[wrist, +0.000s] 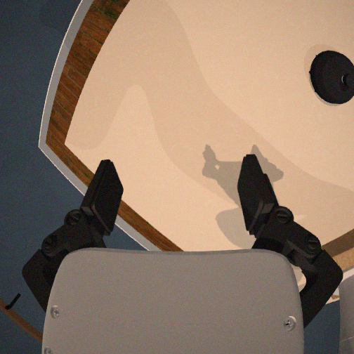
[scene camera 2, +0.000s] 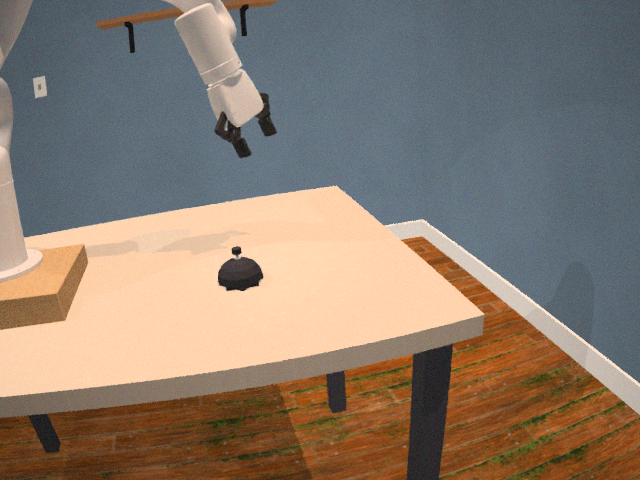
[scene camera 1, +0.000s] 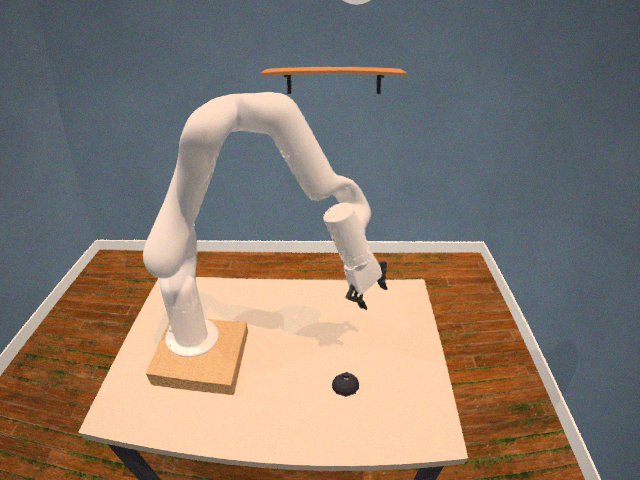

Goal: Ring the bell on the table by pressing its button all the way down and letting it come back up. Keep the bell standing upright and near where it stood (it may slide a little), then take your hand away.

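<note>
A black dome bell (scene camera 1: 345, 384) (scene camera 2: 240, 273) (wrist: 331, 77) stands upright on the table (scene camera 1: 289, 423) (scene camera 2: 330, 310) (wrist: 260, 40). Its small button (scene camera 2: 236, 250) is up on a short pale stem in the scene camera 2 view. In the wrist view the bell is at the upper right edge and is partly cut off. My gripper (scene camera 1: 374, 299) (scene camera 2: 258, 145) (wrist: 177, 171) is open and empty. It hangs tilted, high above the table, over the part behind the bell as scene camera 1 sees it, and well apart from the bell.
The arm's base stands on a wooden block (scene camera 1: 199, 369) (scene camera 2: 36, 310) at the table's left side. An orange wall shelf (scene camera 1: 333, 71) (scene camera 2: 155, 16) hangs on the blue wall behind the table. The table's right edge lies to the right of the bell, with wooden floor beyond.
</note>
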